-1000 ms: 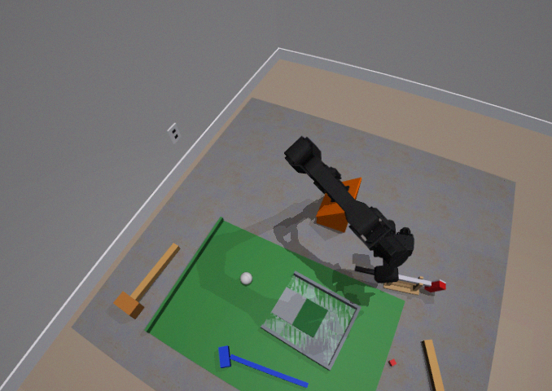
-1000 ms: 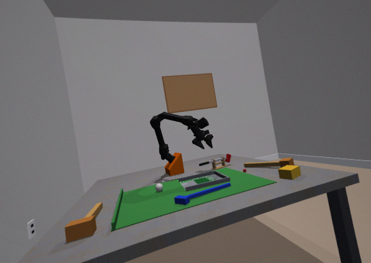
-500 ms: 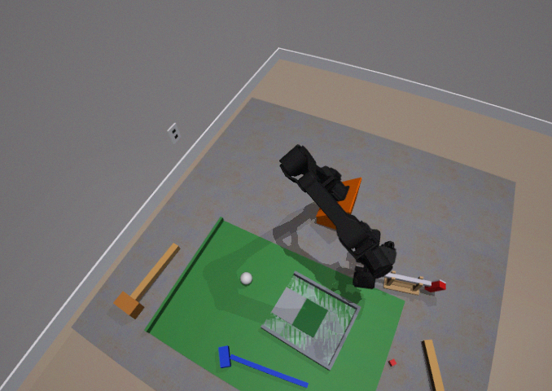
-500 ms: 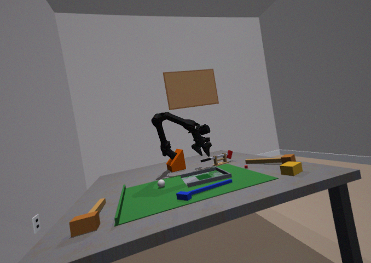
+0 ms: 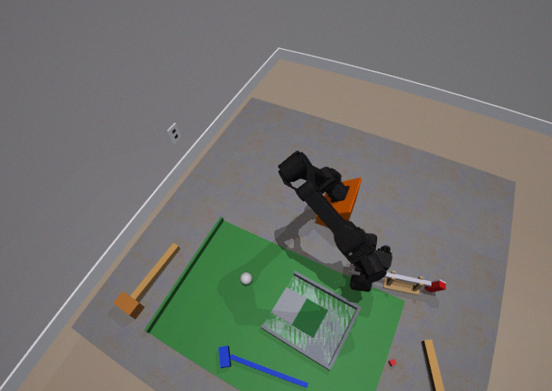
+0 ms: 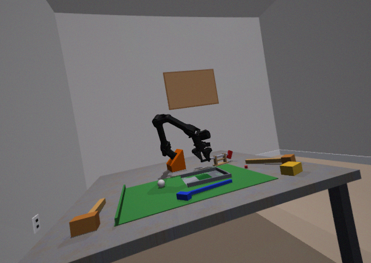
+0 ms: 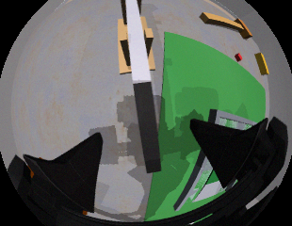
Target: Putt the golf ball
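The red putter lies 20 mm behind my gripper tip and 110 mm to the left of it. Round my gripper tip: red cube 240 mm ahead, 160 mm to the left, 50 mm below; then wooden stand 20 mm behind, 130 mm to the left, 20 mm below; then green mat 250 mm ahead, 220 mm to the right, 50 mm below.
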